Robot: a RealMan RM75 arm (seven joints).
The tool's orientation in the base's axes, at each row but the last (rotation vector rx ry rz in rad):
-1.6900, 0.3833, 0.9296
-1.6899, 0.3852, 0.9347
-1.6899, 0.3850, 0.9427
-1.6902, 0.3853, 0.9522
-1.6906, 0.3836, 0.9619
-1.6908, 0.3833, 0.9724
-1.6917, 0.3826, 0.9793
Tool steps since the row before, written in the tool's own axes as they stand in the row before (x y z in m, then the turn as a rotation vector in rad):
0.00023, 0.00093, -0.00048, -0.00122, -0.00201, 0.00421
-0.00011, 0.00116, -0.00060, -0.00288, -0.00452, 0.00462
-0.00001, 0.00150, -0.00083, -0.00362, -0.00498, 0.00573
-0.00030, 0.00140, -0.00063, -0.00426, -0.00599, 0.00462
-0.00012, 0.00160, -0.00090, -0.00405, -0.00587, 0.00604
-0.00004, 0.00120, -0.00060, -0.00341, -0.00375, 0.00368
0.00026, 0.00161, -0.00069, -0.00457, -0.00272, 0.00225
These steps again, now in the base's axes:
-0.00029, -0.00070, -0.00075, -0.00105, 0.00430, 0.00192
-0.00062, -0.00096, -0.00064, -0.00057, 0.00517, 0.00479
-0.00069, -0.00127, -0.00092, -0.00116, 0.00620, 0.00557
-0.00088, -0.00112, -0.00064, -0.00044, 0.00539, 0.00679
-0.00079, -0.00140, -0.00089, -0.00096, 0.00669, 0.00645
-0.00059, -0.00098, -0.00070, -0.00105, 0.00393, 0.00476
-0.00065, -0.00114, -0.00119, -0.00186, 0.00201, 0.00508

